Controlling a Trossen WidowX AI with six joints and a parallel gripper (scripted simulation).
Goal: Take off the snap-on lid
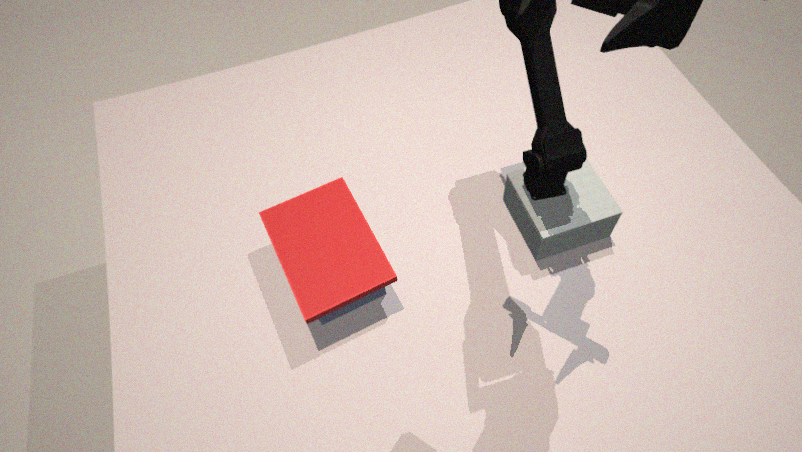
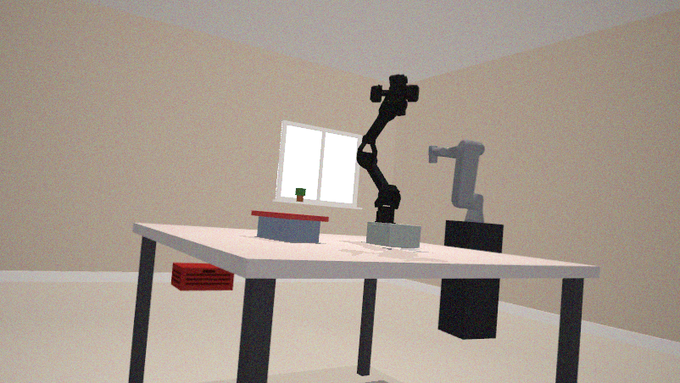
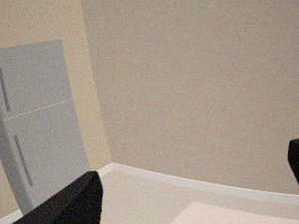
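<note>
The red lid lies 51 cm below my gripper tip, 30 cm ahead of it and 13 cm to the right of it. From my gripper tip the other things lie so: blue-grey storage box (55 cm below, 30 cm ahead, 13 cm to the right).
</note>
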